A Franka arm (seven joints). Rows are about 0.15 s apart.
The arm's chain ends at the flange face. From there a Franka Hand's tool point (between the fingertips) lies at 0.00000 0.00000 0.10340 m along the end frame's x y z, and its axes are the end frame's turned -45 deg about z.
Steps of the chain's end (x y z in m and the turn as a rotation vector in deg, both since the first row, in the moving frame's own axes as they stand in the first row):
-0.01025 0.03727 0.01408 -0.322 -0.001 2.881
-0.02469 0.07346 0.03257 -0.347 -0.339 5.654
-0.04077 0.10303 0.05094 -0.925 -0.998 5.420
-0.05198 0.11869 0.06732 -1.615 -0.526 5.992
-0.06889 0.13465 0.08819 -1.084 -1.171 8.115
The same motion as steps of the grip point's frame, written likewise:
-0.03402 0.01951 0.01408 -0.227 -0.228 2.881
-0.07028 0.03445 0.03257 -0.006 -0.485 5.654
-0.10413 0.04382 0.05091 0.052 -1.360 5.420
-0.12348 0.04842 0.06727 -0.770 -1.514 5.992
-0.14678 0.04619 0.08815 0.062 -1.595 8.115

